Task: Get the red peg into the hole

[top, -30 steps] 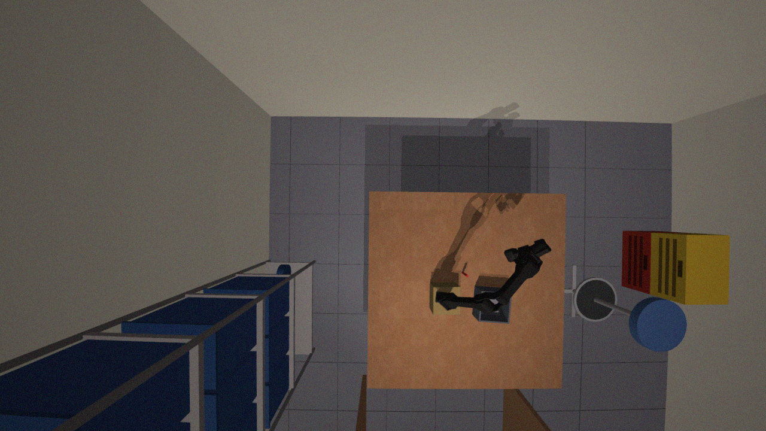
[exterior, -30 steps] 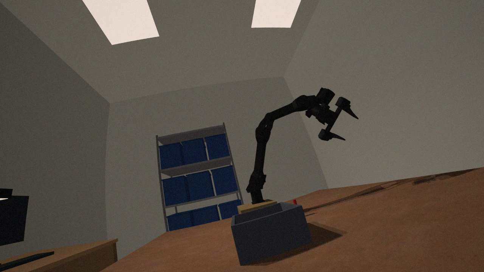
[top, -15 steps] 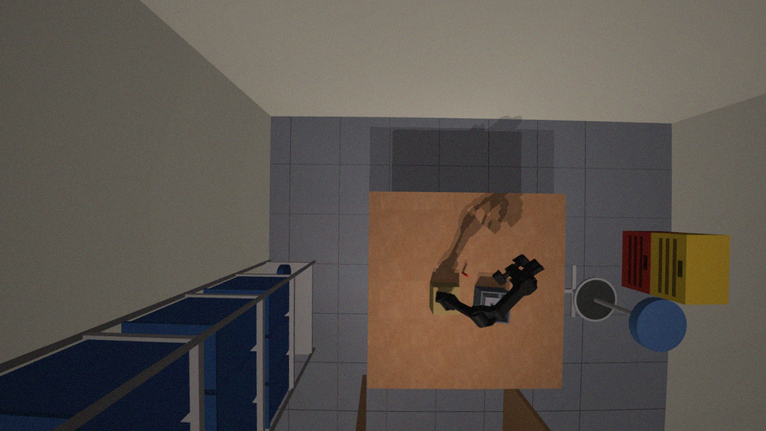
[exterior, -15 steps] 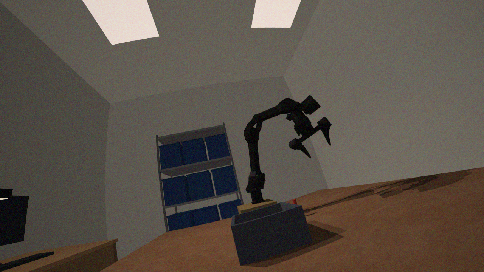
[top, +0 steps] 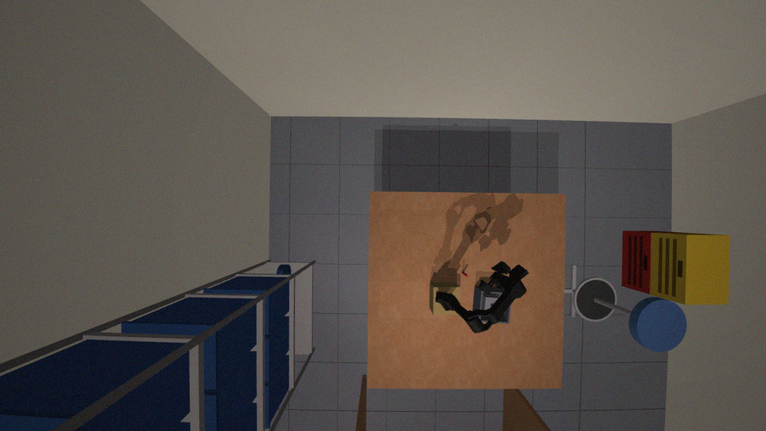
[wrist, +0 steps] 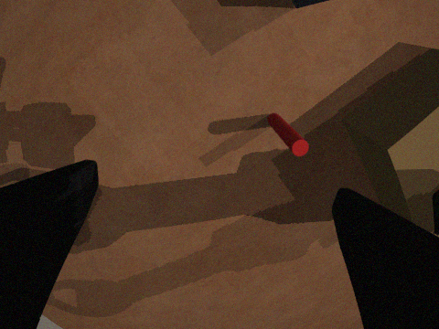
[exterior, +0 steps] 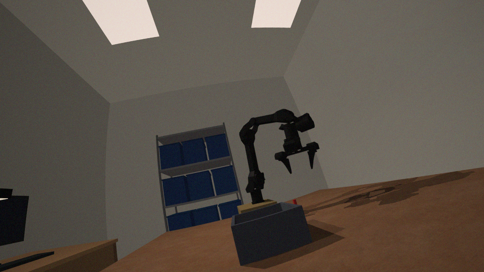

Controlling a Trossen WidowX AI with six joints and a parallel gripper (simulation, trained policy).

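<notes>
My gripper tip is now 15 cm above the red peg, 6 cm past it and 5 cm to the left of it. Round my gripper tip: dark grey box: 21 cm to the right, 16 cm below, 13 cm ahead.
</notes>
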